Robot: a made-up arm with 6 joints.
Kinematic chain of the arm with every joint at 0, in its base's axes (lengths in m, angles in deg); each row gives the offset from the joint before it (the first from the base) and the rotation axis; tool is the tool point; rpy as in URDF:
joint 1: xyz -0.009 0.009 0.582 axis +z
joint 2: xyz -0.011 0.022 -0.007 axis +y
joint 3: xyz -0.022 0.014 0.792 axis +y
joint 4: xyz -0.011 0 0.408 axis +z
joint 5: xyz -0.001 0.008 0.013 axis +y
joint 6: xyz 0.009 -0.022 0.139 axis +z
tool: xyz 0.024 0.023 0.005 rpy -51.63 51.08 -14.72
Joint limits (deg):
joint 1: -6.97..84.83
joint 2: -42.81..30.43
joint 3: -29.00..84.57
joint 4: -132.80..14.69
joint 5: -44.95..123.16
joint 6: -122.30..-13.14
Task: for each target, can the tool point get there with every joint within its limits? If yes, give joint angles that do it. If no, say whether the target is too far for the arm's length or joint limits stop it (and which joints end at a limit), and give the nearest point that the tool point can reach.
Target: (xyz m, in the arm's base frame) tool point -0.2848 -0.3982 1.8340
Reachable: yes | joints 63.99 -12.03 -14.91 -90.72 -27.89 -64.59
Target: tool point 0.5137 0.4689 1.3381
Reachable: yes | joints 43.93 13.54 71.92 -22.60 23.53 -87.33
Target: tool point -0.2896 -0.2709 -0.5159
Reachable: no: joint limits stop it (at a limit: joint 2, joint 3, joint 4, joint 5) | nearest point -0.6551 -0.6355 1.1301 | short by 1.725 m
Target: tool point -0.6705 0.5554 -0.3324
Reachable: no: joint limits stop it (at a limit: joint 1, joint 2, joint 3, joint 4, joint 6) | nearest point -0.0183 0.7423 0.9613 | short by 1.461 m
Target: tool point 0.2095 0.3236 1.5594
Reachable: yes | joints 72.21 2.84 64.67 -84.69 85.56 -102.92
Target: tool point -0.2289 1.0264 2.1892
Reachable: no: too far | nearest point -0.0402 0.7009 1.7351 | short by 0.590 m
